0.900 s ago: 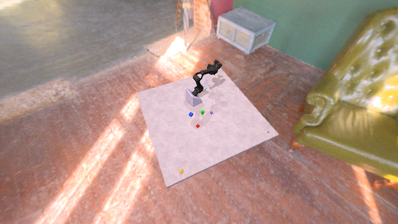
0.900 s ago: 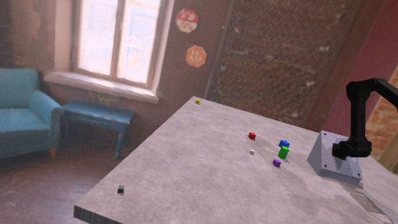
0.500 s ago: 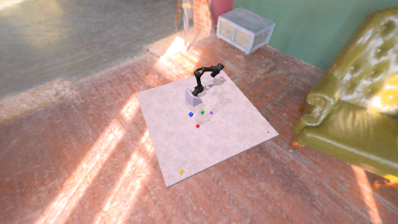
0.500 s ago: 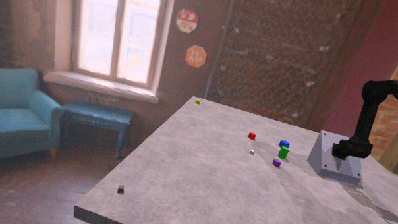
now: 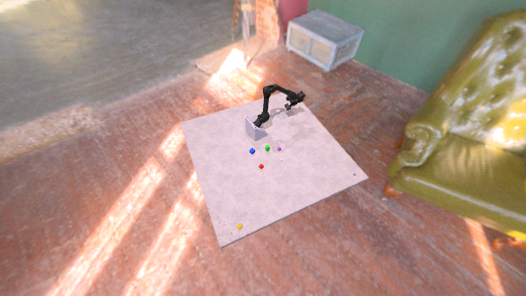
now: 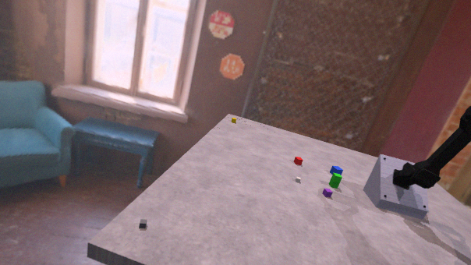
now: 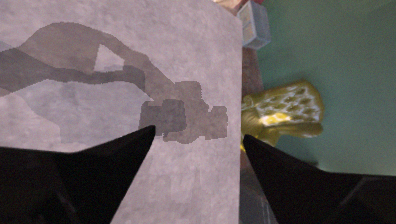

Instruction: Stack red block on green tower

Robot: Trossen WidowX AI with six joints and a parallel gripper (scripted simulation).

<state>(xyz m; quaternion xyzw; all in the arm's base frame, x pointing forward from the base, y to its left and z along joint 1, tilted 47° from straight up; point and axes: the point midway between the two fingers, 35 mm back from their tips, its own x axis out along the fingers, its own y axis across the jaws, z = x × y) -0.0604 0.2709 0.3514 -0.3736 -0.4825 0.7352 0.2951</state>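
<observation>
Now: gripper tip 47 cm short of the small white cube, 39 cm to the left of it and 12 cm above it. From my gripper tip the other things lie so: red block: 46 cm ahead, 58 cm to the right, 11 cm below; blue block: 28 cm ahead, 59 cm to the right, 11 cm below; purple block: 36 cm ahead, 35 cm to the right, 11 cm below.
</observation>
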